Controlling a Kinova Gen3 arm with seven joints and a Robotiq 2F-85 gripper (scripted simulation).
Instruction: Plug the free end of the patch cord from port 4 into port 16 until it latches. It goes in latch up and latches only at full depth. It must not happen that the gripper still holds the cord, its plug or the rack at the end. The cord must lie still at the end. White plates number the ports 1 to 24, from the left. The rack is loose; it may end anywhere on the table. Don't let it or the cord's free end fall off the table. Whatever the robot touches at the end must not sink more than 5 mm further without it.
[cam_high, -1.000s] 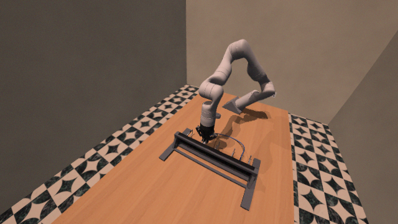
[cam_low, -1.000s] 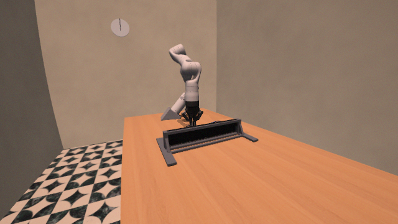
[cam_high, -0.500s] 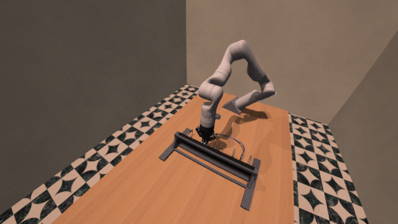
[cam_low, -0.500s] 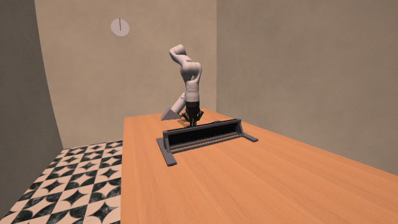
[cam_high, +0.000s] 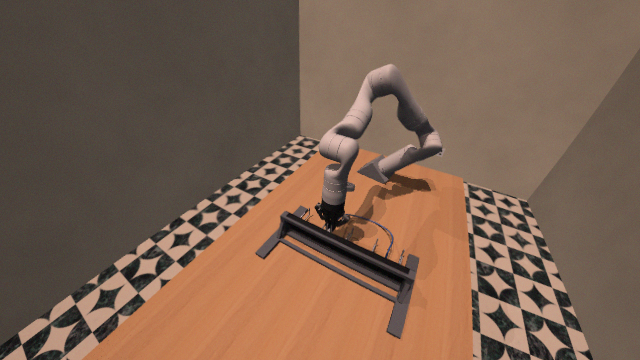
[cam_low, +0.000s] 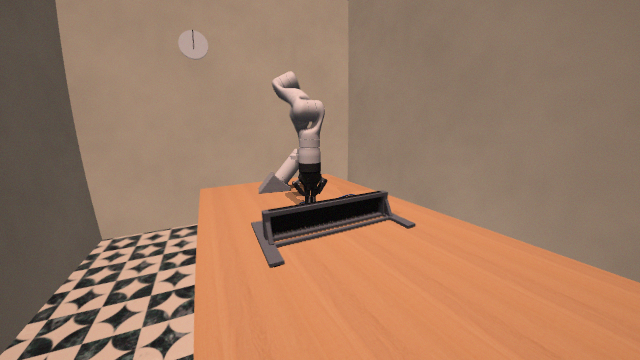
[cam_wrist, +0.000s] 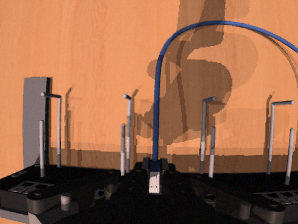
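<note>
Right now the patch cord plug is 10 mm ahead of my hand and 10 mm below it.
</note>
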